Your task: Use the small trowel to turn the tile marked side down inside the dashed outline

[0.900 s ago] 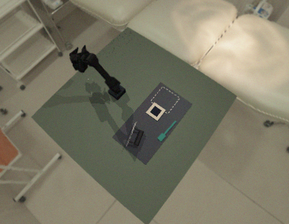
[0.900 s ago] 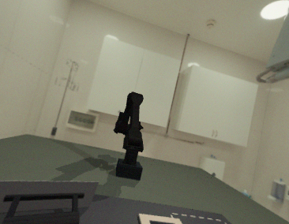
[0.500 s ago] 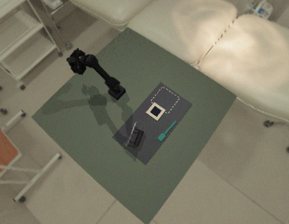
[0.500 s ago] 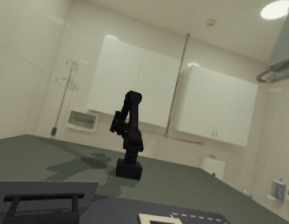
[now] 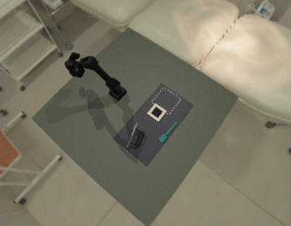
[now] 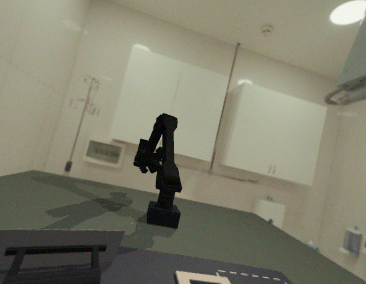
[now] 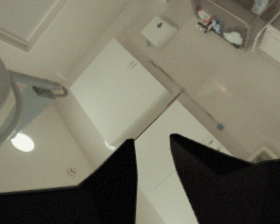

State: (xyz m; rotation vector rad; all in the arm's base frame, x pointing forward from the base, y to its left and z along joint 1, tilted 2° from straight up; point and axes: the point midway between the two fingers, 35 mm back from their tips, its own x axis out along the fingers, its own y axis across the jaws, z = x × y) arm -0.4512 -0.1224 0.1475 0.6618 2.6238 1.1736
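The dark grey mat lies 880 mm ahead of my gripper tip, 200 mm below it and 180 mm to the left of it. From my gripper tip the other things lie so: teal trowel: 1020 mm ahead, 190 mm to the left, 180 mm below; tan tile: 830 mm ahead, 250 mm to the left, 180 mm below.
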